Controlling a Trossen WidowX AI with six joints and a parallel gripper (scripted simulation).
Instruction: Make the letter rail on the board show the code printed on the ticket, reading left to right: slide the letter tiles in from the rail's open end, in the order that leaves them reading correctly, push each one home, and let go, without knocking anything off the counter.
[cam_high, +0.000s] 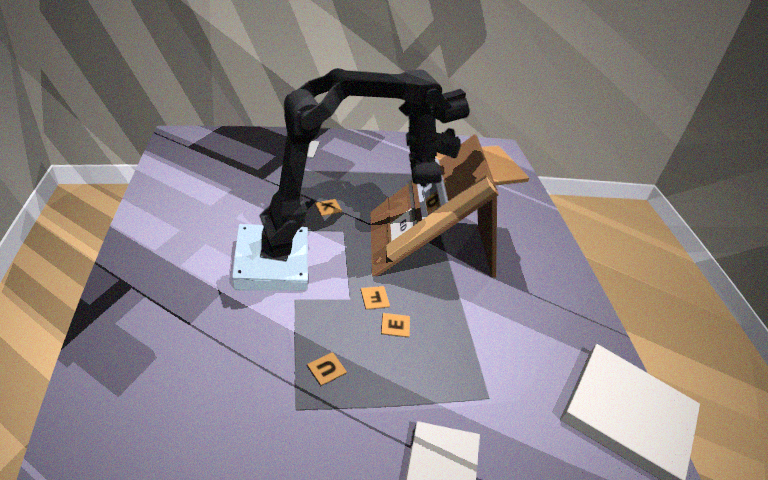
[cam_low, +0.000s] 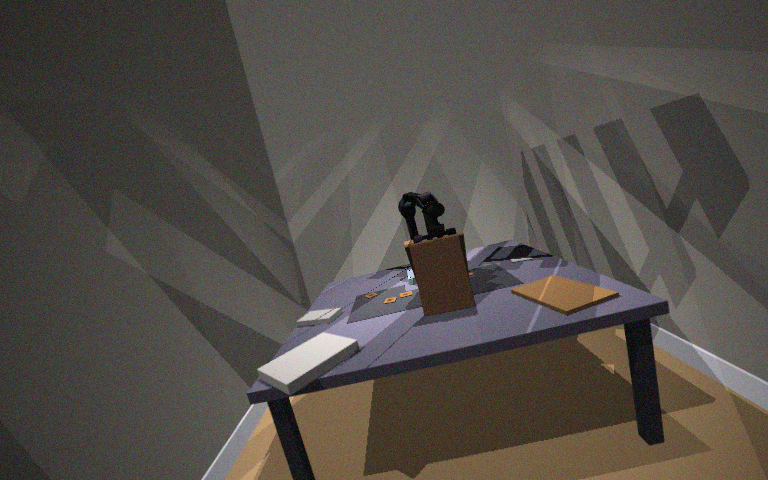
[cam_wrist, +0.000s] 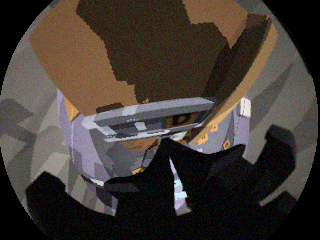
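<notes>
The white ticket is 100 mm below my gripper tip, 30 mm to the right of it and 30 mm behind it. Round my gripper tip: white card 400 mm to the left, 330 mm behind, 180 mm below; then flat wooden slab 400 mm to the left, 230 mm ahead, 180 mm below; then dark grey mat 180 mm below, 130 mm behind, 90 mm to the right.
</notes>
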